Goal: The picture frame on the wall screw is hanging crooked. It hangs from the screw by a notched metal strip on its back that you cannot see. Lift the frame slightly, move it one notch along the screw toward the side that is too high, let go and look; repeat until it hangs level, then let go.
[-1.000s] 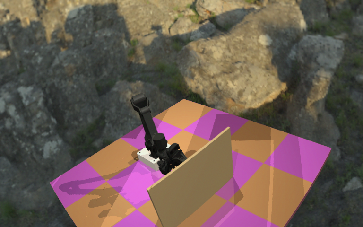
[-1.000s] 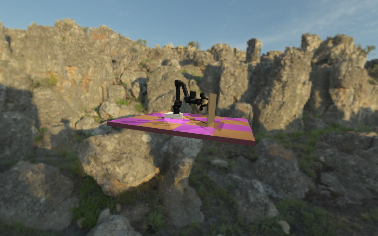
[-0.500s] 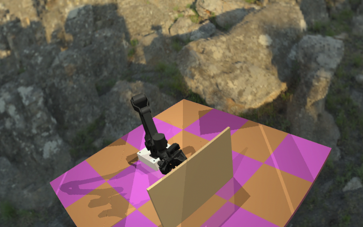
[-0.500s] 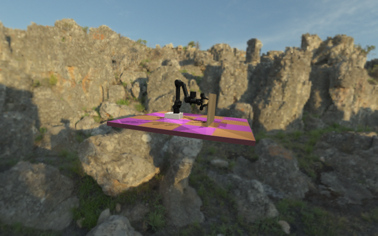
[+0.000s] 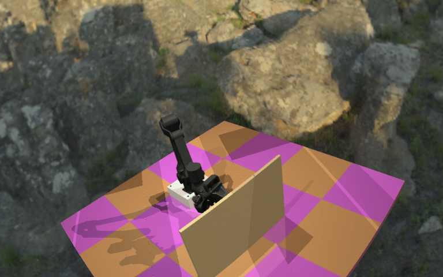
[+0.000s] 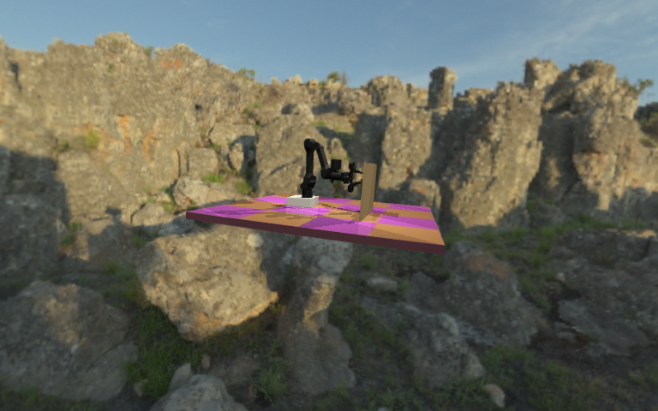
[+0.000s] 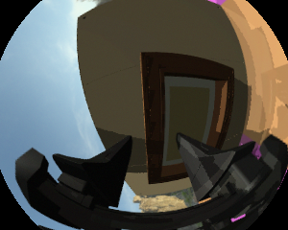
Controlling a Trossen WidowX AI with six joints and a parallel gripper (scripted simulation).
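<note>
Right now the picture frame is 10 mm ahead of my gripper tip, 10 mm to the left of it and 50 mm below it. Also, from my gripper tip: wall panel 20 mm ahead, 10 mm to the right, 70 mm below.
</note>
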